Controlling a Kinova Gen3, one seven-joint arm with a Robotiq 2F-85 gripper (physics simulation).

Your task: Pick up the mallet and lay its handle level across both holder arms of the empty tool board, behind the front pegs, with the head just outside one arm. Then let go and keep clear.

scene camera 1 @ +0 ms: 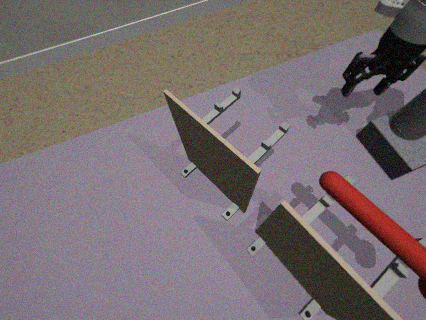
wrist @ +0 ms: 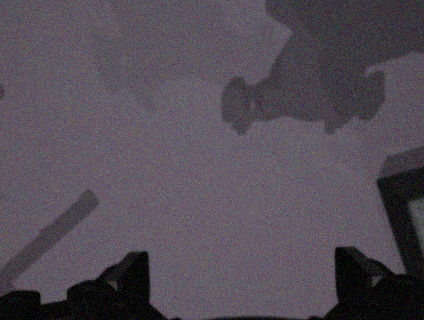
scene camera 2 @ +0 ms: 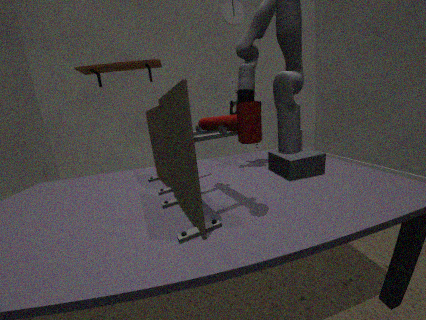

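Pixels of known places: gripper, fingertip midpoint: (scene camera 1: 359,93) (wrist: 240,272); arm's base, origin of the base link: (scene camera 1: 407,125) (scene camera 2: 289,151).
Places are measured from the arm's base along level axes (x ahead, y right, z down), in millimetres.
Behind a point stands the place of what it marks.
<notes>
The red mallet (scene camera 1: 375,220) @[x 372, y -138, z -176 mm] (scene camera 2: 249,122) @[x 344, y -297, z -160 mm] lies across the holder arms of the nearer tool board (scene camera 1: 320,265) @[x 495, y -153, z -175 mm] (scene camera 2: 175,150) @[x 492, y -168, z -103 mm]. Its handle looks level; in scene camera 1 most of the head is cut off at the right edge. The empty tool board (scene camera 1: 212,152) @[x 553, y 117, z -154 mm] stands beyond it, with two bare holder arms (scene camera 1: 270,143) @[x 423, y 88, z -127 mm], each carrying small pegs. In scene camera 2 this board is mostly hidden. My gripper (scene camera 1: 363,91) @[x 164, y 100, z -129 mm] (wrist: 240,272) @[x 164, y 100, z -129 mm] is wide open with nothing between its fingers, above the table, right of the empty board's arms in scene camera 1 and apart from the mallet.
The robot's base block (scene camera 1: 390,150) @[x 78, y -36, z 19 mm] (scene camera 2: 297,165) @[x 50, y -109, z 30 mm] stands to the right of the boards. Its dark edge (wrist: 400,215) @[x 72, y 43, z 35 mm] seems to show at the right of the wrist view. A wooden wall shelf (scene camera 2: 120,66) hangs in the background. Shadows fall on the purple table (scene camera 1: 110,225) @[x 886, y 160, z 90 mm] (scene camera 2: 100,265) @[x 687, y -290, z 90 mm].
</notes>
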